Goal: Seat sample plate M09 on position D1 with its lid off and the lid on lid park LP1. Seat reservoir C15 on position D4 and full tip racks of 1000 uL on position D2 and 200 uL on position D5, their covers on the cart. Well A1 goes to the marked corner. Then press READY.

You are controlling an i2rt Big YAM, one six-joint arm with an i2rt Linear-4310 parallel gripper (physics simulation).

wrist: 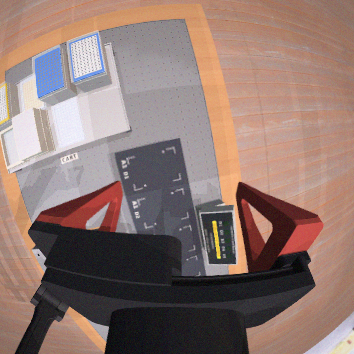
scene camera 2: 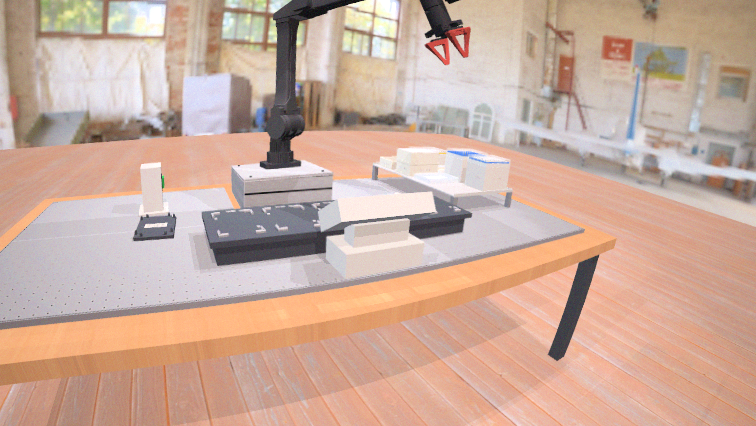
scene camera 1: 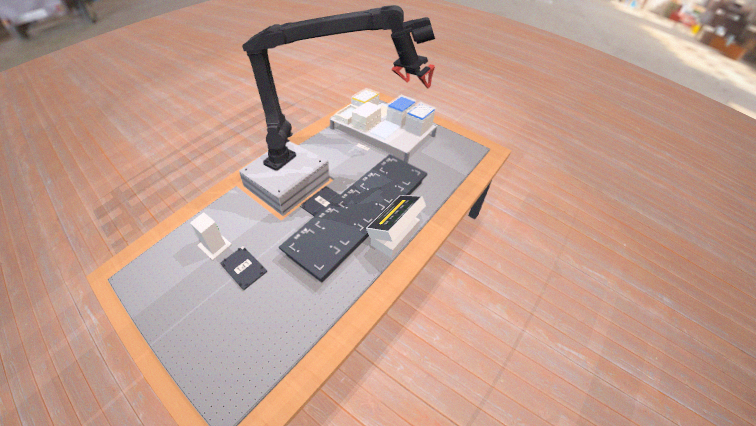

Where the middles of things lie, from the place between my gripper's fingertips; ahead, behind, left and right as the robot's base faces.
My gripper is now 38 cm above the cart shelf (scene camera 1: pixel 402 140), 27 cm past it and 24 cm to the right of it. The rest, counted from my hand: LP1 pad (scene camera 1: pixel 243 267): 71 cm to the right, 43 cm below, 22 cm behind.
